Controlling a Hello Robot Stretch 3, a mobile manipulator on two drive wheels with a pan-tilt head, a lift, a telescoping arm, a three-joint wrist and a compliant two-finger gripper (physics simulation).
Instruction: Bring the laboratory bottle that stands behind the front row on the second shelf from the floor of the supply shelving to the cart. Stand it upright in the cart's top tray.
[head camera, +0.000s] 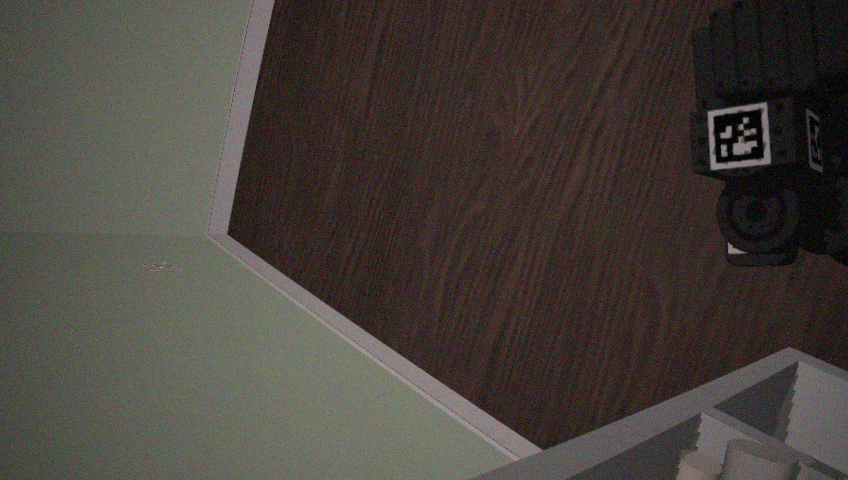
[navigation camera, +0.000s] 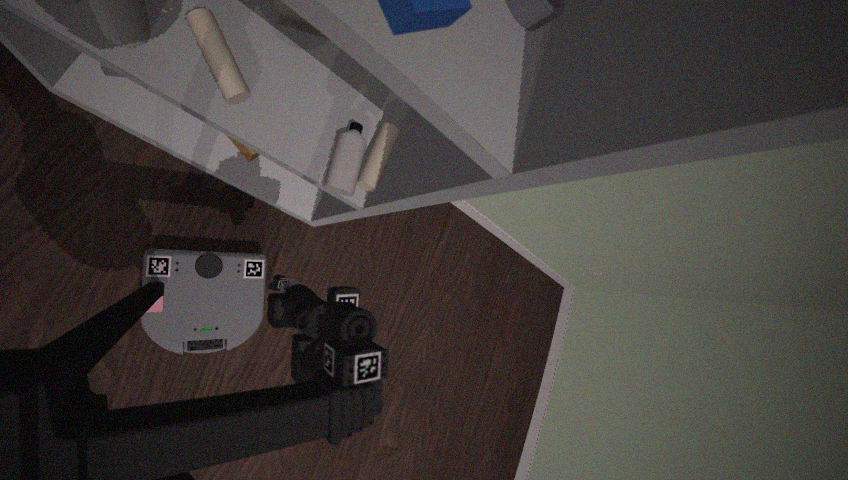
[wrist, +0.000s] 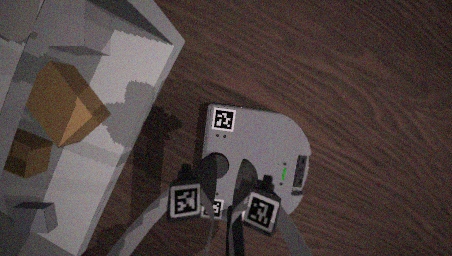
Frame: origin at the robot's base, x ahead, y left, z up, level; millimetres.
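Seen in the pictures: gripper, fingertip midpoint: (navigation camera: 276, 291); robot's base, origin of the base link: (navigation camera: 209, 264).
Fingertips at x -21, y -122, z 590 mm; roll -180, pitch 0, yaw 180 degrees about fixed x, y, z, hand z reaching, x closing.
Note:
Pixels of each thing's middle, then the offset from my fingertips to it. "pt": a spot on its surface instead.
- white bottle with a black cap, body centre: (navigation camera: 347, 157) dx +317, dy -148, dz -33 mm
- blue box, surface spot: (navigation camera: 419, 12) pt dx +313, dy -16, dz +440 mm
The supply shelving (navigation camera: 543, 178) (head camera: 623, 430) (wrist: 174, 47) stands beside me, and only its end near the room corner is in view. In the navigation view a white bottle with a black cap (navigation camera: 344, 161) stands on one shelf next to a cream cylinder (navigation camera: 376, 156). I cannot tell which shelf level that is. My gripper (wrist: 226, 174) hangs over my own base (wrist: 260, 141) (navigation camera: 202, 305). Its fingers are nearly together with nothing between them.
Two brown boxes (wrist: 63, 102) (wrist: 25, 158) sit on shelves close to my left. A blue box (navigation camera: 419, 12) and another cream cylinder (navigation camera: 217, 56) sit on other shelves. Green walls (head camera: 104, 358) (navigation camera: 646, 310) meet in a corner past the shelving's end.

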